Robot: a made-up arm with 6 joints.
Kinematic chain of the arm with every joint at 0, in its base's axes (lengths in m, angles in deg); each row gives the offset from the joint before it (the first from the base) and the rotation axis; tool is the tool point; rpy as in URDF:
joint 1: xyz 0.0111 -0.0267 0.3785 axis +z
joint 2: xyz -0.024 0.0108 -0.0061 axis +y
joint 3: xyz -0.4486 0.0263 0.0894 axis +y
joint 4: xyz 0.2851 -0.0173 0.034 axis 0.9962 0 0.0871
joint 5: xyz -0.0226 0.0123 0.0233 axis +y
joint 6: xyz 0.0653 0.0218 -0.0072 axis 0.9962 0 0.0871
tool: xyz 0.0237 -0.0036 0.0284 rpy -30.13 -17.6 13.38
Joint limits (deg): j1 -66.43..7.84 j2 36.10..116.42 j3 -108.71..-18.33 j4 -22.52..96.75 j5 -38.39..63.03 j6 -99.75..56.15
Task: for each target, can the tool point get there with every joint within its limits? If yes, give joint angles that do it. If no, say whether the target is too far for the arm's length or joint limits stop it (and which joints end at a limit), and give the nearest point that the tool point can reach.
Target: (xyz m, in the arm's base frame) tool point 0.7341 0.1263 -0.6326
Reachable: no: too far | nearest point 0.3812 0.0516 0.3891 | short by 1.084 m
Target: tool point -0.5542 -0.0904 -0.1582
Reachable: no: joint limits stop it (at a limit: joint 1, joint 2, joint 3, joint 4, joint 5, joint 6) | nearest point 0.0538 -0.2778 0.3961 | short by 0.844 m
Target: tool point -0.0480 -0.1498 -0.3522
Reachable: no: joint limits stop it (at a limit: joint 1, joint 2, joint 3, joint 4, joint 6) | nearest point 0.0948 -0.2644 0.3779 | short by 0.753 m
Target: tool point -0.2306 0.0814 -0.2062
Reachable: no: joint limits stop it (at a limit: joint 1, joint 2, joint 3, joint 4, joint 6) | nearest point 0.2052 0.0692 0.3898 | short by 0.738 m
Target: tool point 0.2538 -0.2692 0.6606
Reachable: yes | joints -55.16 84.07 -42.08 5.95 -5.62 -34.03
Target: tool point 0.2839 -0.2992 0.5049
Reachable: yes | joints -45.02 103.10 -38.07 54.42 -2.34 20.75
